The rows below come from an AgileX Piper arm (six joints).
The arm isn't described. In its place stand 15 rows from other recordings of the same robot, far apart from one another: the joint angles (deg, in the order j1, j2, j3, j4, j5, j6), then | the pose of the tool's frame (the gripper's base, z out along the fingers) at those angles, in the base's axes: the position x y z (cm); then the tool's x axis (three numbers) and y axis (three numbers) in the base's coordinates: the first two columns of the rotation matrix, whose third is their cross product.
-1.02 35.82 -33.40 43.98 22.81 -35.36 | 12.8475 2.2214 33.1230 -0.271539 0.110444 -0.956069 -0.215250 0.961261 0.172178
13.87 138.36 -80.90 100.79 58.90 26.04 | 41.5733 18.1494 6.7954 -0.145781 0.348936 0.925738 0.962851 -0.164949 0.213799
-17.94 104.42 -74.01 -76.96 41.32 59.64 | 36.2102 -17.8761 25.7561 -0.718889 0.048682 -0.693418 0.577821 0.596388 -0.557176
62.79 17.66 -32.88 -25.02 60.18 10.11 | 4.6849 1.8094 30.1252 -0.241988 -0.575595 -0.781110 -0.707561 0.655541 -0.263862
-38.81 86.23 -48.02 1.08 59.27 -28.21 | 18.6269 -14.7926 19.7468 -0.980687 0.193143 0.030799 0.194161 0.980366 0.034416
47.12 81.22 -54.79 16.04 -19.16 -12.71 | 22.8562 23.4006 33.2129 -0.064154 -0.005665 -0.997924 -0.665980 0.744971 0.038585
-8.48 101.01 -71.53 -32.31 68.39 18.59 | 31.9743 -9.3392 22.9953 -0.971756 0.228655 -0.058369 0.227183 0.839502 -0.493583
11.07 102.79 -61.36 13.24 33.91 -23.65 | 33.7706 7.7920 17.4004 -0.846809 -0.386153 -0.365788 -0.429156 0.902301 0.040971
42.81 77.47 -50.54 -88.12 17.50 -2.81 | 23.6771 18.2048 30.0532 0.448558 -0.884446 0.128651 -0.274514 -0.273325 -0.921920
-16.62 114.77 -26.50 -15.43 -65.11 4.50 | 28.2343 -6.1357 8.8076 -0.313558 0.056023 -0.947915 0.047270 0.997941 0.043343
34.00 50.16 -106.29 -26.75 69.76 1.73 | 4.8458 -1.3670 58.5524 -0.069437 -0.202056 -0.976909 -0.170568 0.967257 -0.187936
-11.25 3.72 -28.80 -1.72 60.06 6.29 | 0.4906 -0.3389 27.9099 -0.467233 0.189413 -0.863607 0.262526 0.962450 0.069059
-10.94 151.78 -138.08 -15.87 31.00 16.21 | 57.5438 -12.4282 14.9930 -0.600709 0.160357 -0.783221 0.322431 0.945063 -0.053803
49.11 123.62 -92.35 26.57 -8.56 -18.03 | 33.7872 38.0933 21.6529 -0.309410 -0.137704 -0.940905 -0.675454 0.728296 0.115530
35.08 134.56 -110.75 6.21 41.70 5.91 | 41.7698 30.1347 15.8189 -0.809476 -0.345235 -0.474933 -0.461906 0.873789 0.152104
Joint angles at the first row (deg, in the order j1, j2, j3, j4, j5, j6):
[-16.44 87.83 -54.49 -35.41 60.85 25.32]
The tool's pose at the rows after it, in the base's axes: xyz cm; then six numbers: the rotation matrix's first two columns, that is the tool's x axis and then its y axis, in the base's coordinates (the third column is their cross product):
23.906 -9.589 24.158 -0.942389 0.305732 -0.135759 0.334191 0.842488 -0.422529
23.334 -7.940 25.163 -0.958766 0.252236 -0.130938 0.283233 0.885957 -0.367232
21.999 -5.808 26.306 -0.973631 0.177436 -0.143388 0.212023 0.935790 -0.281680
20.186 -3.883 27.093 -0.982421 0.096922 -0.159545 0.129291 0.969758 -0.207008
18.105 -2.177 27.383 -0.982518 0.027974 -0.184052 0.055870 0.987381 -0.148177
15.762 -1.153 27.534 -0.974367 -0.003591 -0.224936 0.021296 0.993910 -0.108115
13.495 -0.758 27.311 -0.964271 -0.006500 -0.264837 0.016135 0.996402 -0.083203
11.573 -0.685 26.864 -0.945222 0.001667 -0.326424 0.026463 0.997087 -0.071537
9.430 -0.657 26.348 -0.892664 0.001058 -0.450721 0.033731 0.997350 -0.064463
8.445 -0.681 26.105 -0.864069 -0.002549 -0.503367 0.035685 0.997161 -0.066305
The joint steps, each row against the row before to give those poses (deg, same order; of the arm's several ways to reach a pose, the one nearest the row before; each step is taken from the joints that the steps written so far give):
[3.43 -3.66 0.00 6.19 2.29 -5.67]
[2.24 -3.10 0.17 4.47 1.38 -4.18]
[2.63 -5.04 1.38 6.19 0.97 -5.27]
[2.58 -5.44 2.29 5.32 0.97 -4.76]
[2.93 -5.62 3.21 4.02 0.52 -2.80]
[2.00 -6.24 3.49 2.52 0.28 -0.86]
[0.69 -6.08 3.67 1.43 0.06 -0.06]
[0.00 -5.95 3.72 0.46 -1.43 0.40]
[-0.01 -8.43 4.59 0.06 -3.90 0.22]
[0.01 -4.01 1.89 -0.23 -1.31 0.01]

